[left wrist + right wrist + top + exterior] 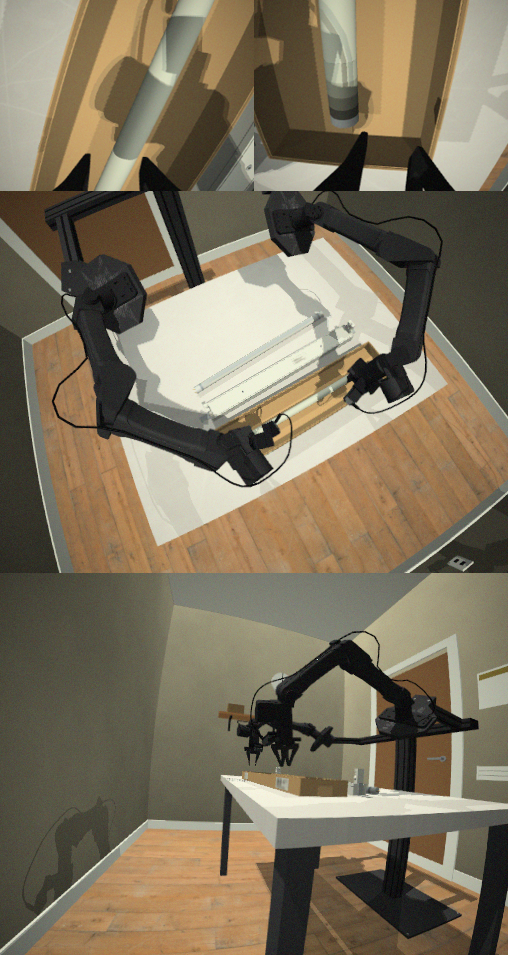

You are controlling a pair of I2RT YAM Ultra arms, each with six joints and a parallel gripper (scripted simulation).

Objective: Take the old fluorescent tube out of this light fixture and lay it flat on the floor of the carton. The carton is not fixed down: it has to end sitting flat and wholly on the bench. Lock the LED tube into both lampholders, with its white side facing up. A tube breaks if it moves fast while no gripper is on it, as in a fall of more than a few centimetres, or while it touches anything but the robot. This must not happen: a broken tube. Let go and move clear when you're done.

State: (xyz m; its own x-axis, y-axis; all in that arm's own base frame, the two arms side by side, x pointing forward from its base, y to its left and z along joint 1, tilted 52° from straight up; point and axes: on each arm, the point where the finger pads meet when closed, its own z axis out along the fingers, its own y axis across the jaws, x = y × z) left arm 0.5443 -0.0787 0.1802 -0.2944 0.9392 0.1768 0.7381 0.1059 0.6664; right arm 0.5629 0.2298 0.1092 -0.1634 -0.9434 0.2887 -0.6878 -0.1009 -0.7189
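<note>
The LED tube lies 310 mm behind my right hand, 220 mm to the left of it and 70 mm below it. The rest, counted from my right hand: brown carton (50 mm behind, 260 mm to the left, 60 mm below); then old fluorescent tube (50 mm behind, 260 mm to the left, 70 mm below).
Right now my left hand is 290 mm past the LED tube, 190 mm to the left of it and 70 mm above it. Also, from my left hand: brown carton: 140 mm to the right, 60 mm below, 30 mm behind; then old fluorescent tube: 140 mm to the right, 70 mm below, 30 mm behind.
</note>
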